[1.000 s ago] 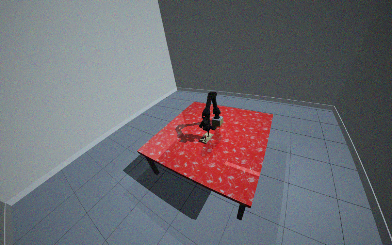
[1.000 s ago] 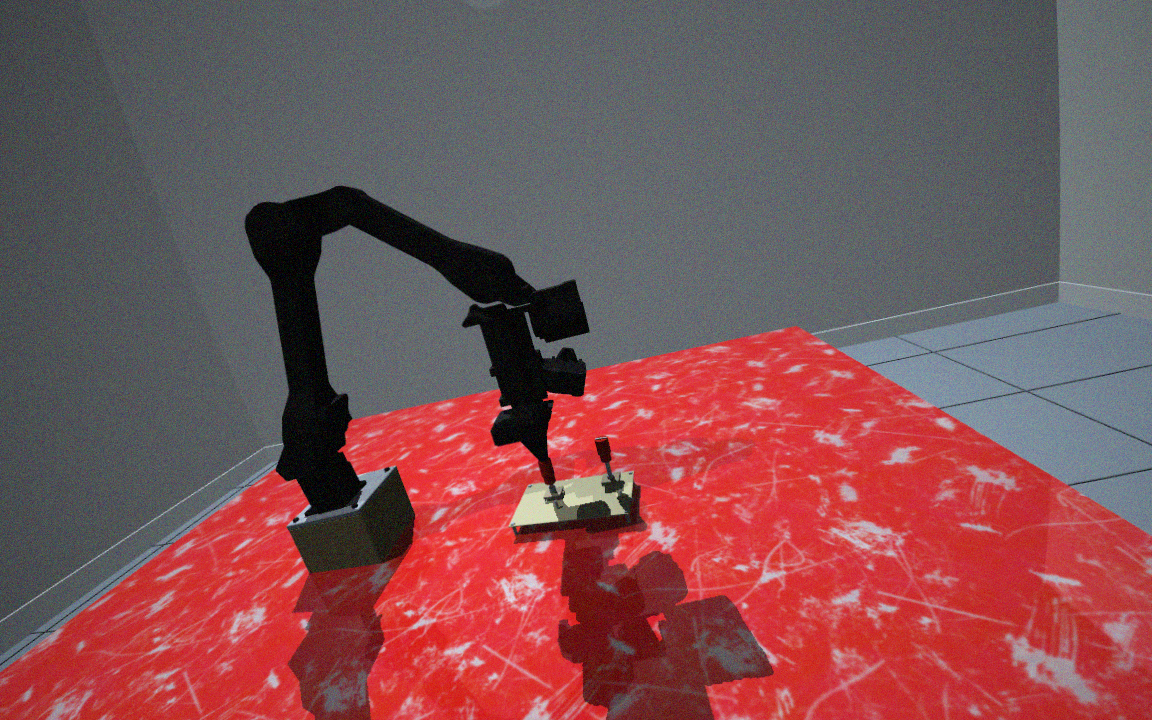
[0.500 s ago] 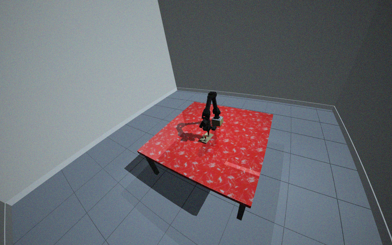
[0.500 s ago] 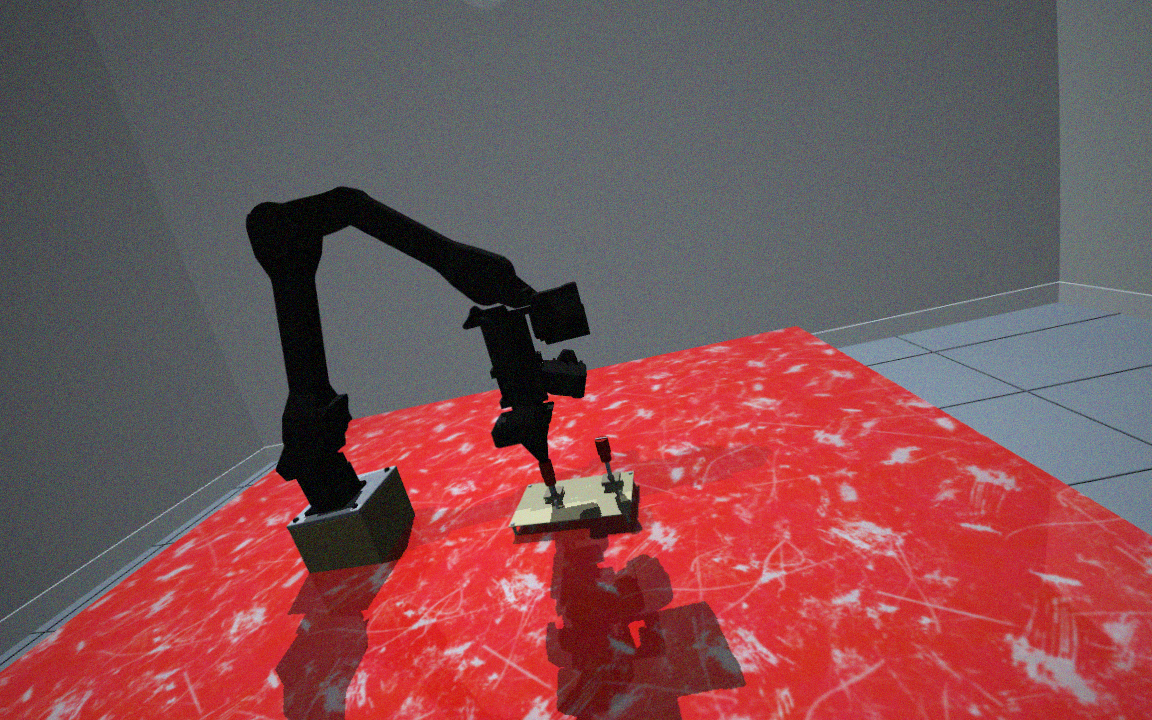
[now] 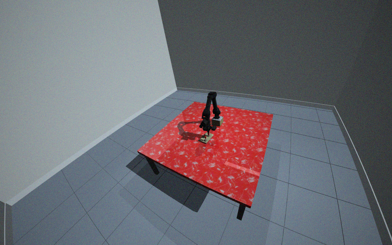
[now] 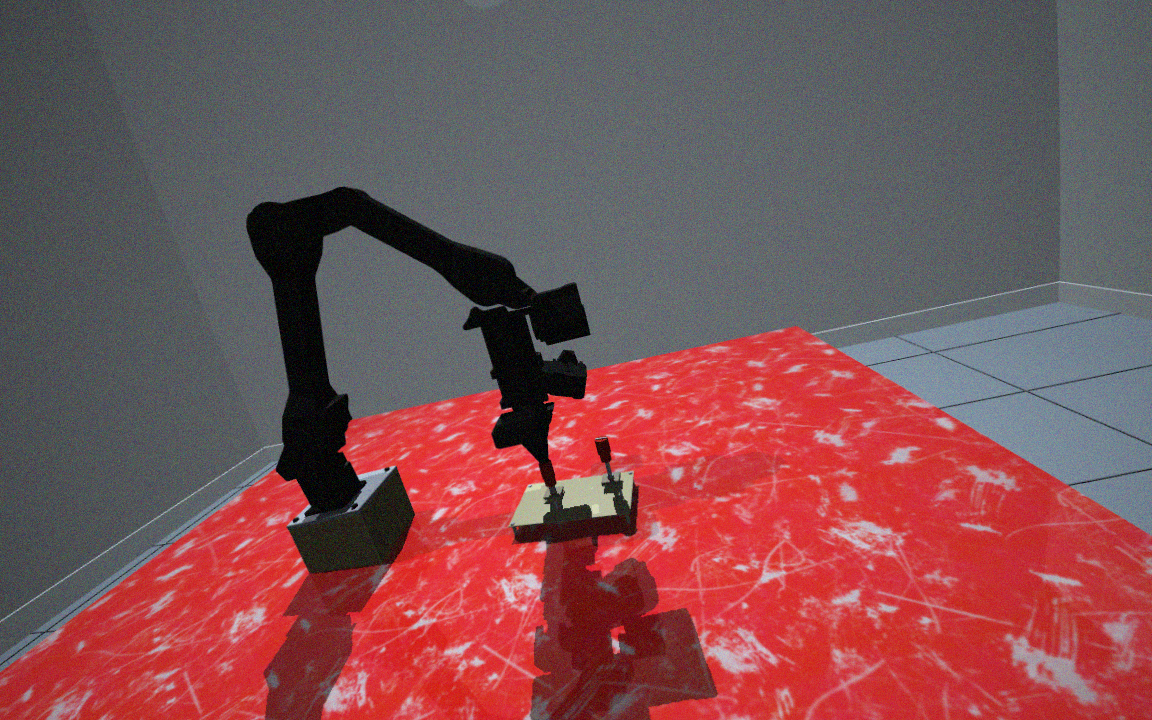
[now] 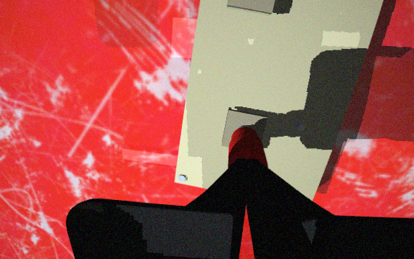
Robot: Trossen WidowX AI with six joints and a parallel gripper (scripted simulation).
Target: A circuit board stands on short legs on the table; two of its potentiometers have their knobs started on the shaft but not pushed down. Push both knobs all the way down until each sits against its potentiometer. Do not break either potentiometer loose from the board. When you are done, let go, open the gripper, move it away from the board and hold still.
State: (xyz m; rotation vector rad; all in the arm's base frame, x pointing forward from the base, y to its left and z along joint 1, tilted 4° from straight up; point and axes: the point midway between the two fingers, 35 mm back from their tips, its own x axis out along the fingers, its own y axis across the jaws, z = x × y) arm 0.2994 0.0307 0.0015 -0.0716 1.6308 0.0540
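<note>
Right now my gripper tip is 80 mm short of the knob and 10 mm to the right of it.
</note>
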